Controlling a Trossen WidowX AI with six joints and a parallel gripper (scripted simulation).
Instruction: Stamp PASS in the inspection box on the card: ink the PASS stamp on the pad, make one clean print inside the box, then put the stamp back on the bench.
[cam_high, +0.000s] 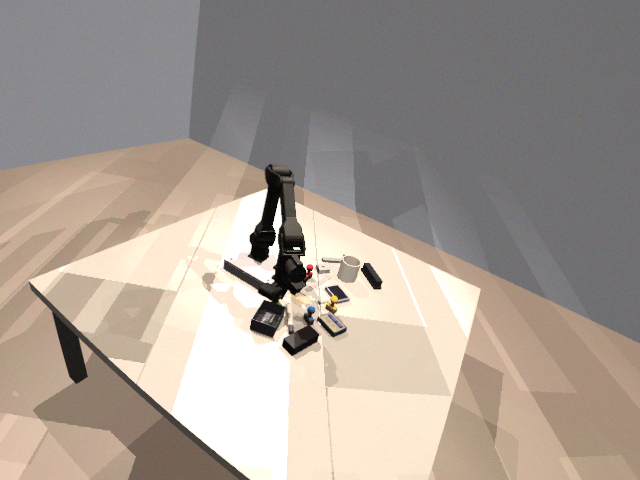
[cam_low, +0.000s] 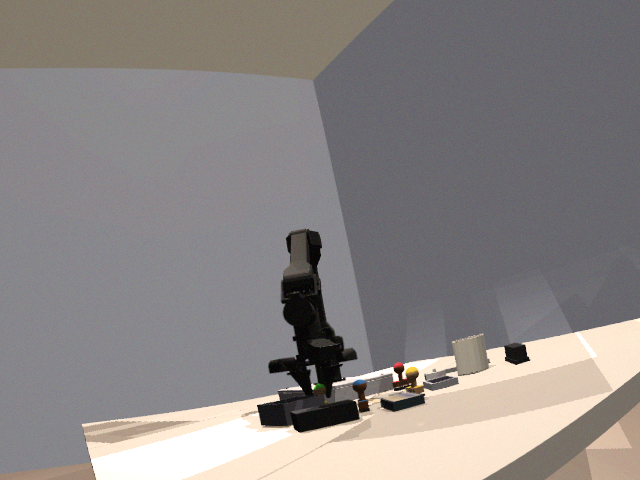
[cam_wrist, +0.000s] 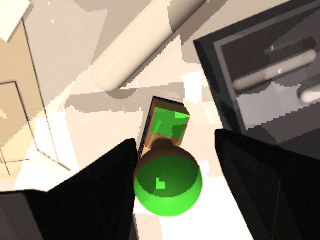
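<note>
Right now the green-knobbed PASS stamp is 10 mm to the left of my gripper tip and 10 mm below it. From my gripper tip the other things lie so: card (30 mm ahead, 100 mm to the left, 30 mm below); grey tray (10 mm ahead, 80 mm to the right, 20 mm below); blue-knobbed stamp (120 mm ahead, 20 mm to the left, 10 mm below).
</note>
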